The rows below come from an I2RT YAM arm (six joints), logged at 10 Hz.
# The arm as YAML. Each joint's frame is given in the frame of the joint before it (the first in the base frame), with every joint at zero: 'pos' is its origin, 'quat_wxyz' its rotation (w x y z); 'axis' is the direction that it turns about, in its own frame. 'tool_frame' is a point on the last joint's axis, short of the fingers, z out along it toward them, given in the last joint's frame.
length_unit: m
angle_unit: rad
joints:
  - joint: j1
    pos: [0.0, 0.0, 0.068]
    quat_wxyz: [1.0, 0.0, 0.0, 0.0]
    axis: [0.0, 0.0, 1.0]
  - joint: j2
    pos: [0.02, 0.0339, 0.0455]
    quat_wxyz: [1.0, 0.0, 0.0, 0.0]
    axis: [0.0, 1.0, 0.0]
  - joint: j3
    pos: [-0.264, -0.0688, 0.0]
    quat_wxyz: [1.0, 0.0, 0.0, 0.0]
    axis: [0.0, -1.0, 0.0]
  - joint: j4
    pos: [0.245, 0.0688, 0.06]
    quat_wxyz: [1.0, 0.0, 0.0, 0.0]
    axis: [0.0, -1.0, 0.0]
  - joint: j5
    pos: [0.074, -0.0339, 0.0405]
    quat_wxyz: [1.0, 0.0, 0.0, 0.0]
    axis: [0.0, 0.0, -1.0]
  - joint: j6
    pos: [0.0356, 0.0, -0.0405]
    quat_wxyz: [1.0, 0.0, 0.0, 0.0]
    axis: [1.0, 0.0, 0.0]
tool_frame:
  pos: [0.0, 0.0, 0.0]
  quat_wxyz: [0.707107, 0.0, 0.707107, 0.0]
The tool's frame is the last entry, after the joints.
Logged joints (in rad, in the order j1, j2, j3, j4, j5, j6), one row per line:
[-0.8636 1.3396 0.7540 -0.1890 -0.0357 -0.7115]
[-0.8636 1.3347 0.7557 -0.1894 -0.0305 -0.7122]
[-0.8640 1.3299 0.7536 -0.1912 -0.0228 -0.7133]
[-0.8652 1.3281 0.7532 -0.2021 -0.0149 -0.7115]
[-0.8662 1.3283 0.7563 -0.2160 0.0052 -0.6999]
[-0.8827 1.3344 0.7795 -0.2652 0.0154 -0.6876]
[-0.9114 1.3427 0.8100 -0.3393 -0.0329 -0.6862]
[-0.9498 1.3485 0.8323 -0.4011 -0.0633 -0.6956]
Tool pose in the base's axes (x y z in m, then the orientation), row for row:
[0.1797 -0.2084 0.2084 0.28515 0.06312 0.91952 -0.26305]
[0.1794 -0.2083 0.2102 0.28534 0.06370 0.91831 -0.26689]
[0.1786 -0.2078 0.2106 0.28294 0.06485 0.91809 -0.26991]
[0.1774 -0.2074 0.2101 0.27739 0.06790 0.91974 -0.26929]
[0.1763 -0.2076 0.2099 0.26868 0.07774 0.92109 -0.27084]
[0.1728 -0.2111 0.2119 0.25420 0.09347 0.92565 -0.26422]
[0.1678 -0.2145 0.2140 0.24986 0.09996 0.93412 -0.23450]
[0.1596 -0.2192 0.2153 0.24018 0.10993 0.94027 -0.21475]
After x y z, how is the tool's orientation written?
As a quaternion, w x y z.
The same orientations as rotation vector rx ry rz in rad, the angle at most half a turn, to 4 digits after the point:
[0.1688 2.4591 -0.7035]
[0.1703 2.4556 -0.7137]
[0.1736 2.4580 -0.7226]
[0.1823 2.4693 -0.7230]
[0.2096 2.4839 -0.7304]
[0.2539 2.5148 -0.7178]
[0.2722 2.5435 -0.6385]
[0.3008 2.5731 -0.5877]

